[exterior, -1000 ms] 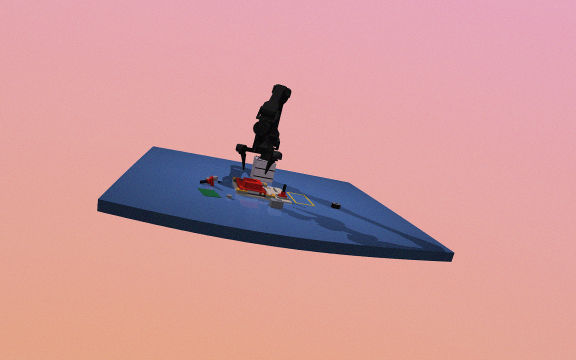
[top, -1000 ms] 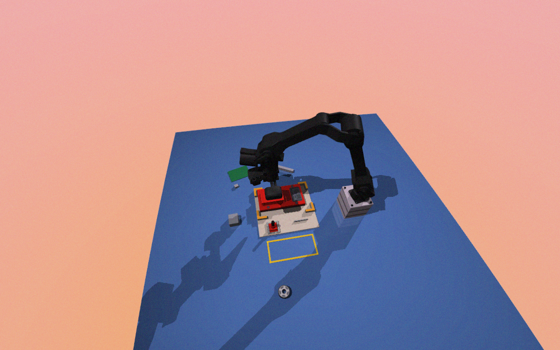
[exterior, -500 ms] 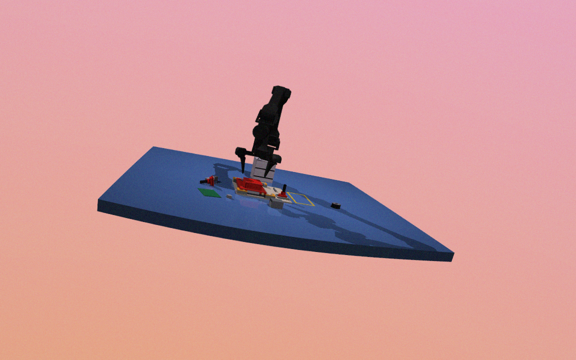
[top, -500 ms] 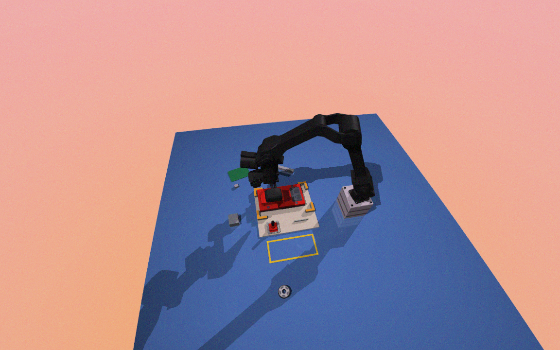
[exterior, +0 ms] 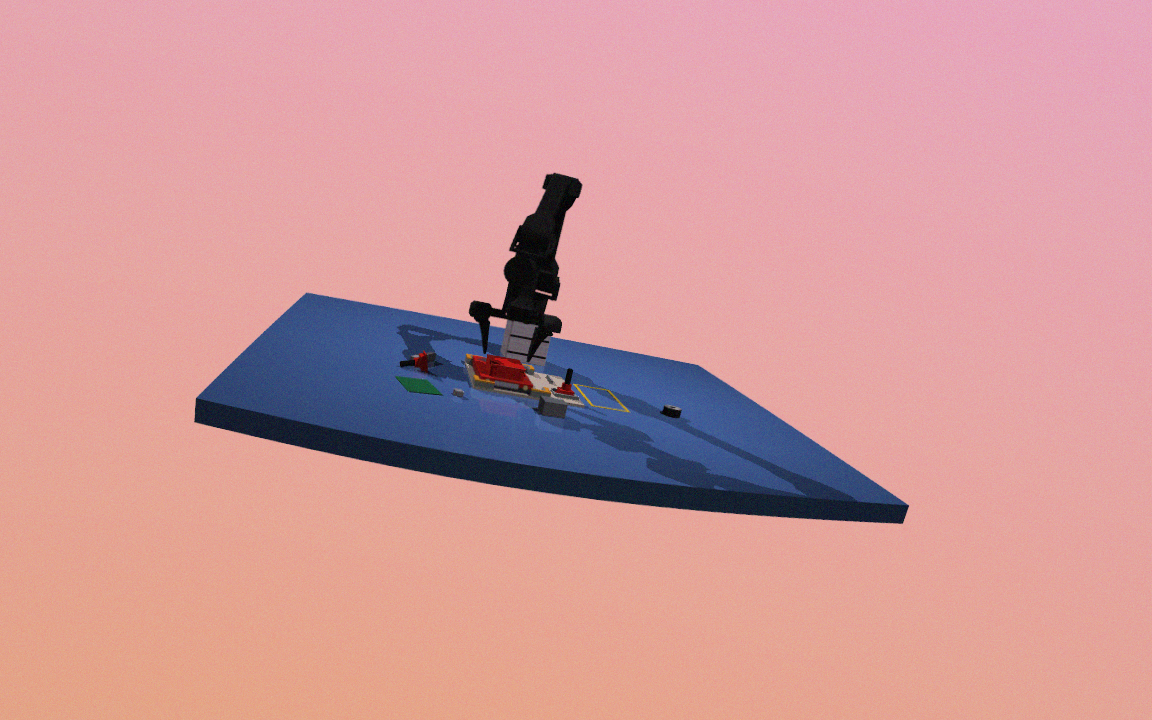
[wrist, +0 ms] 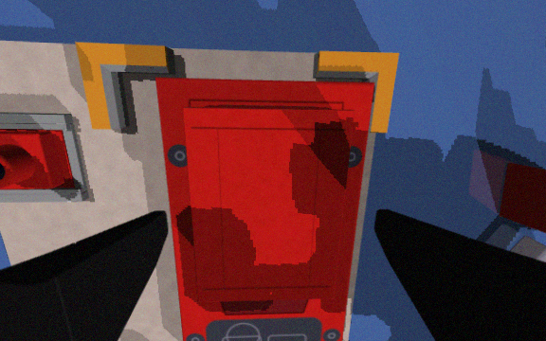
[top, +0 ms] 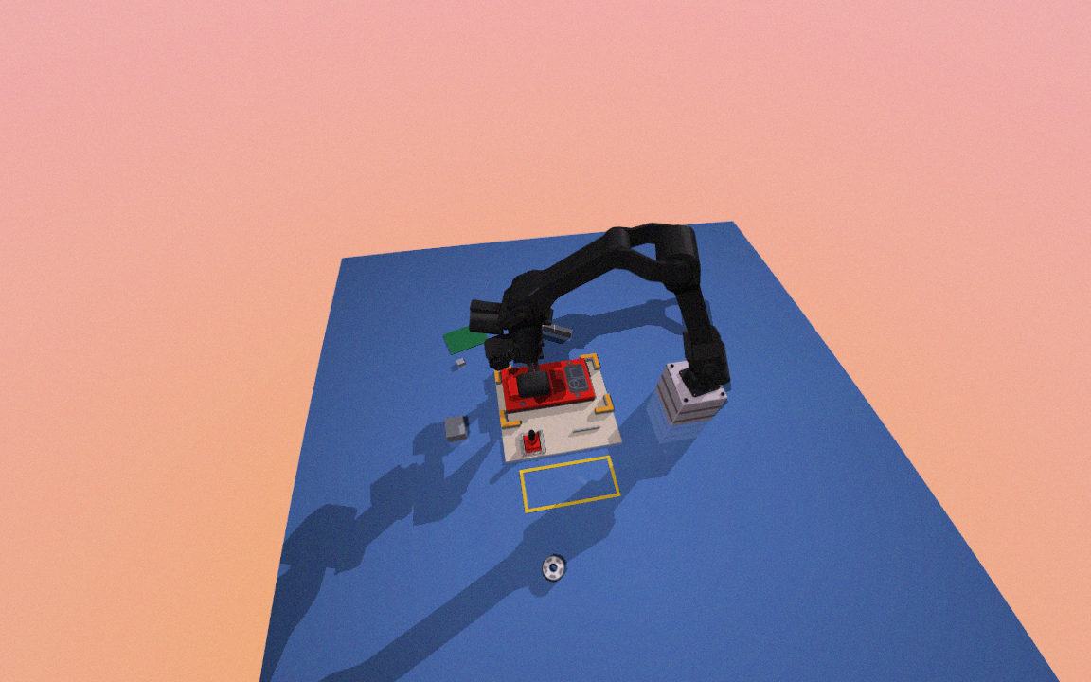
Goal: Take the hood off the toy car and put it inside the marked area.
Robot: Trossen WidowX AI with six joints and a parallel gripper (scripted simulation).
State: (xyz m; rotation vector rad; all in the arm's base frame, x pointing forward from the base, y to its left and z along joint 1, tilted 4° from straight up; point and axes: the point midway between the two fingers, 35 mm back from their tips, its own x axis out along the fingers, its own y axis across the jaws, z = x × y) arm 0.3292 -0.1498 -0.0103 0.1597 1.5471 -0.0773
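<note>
Now: gripper tip 2 cm above the hood. From my gripper tip the other things lie so: green plate: 20 cm to the right, 10 cm ahead, 6 cm below.
</note>
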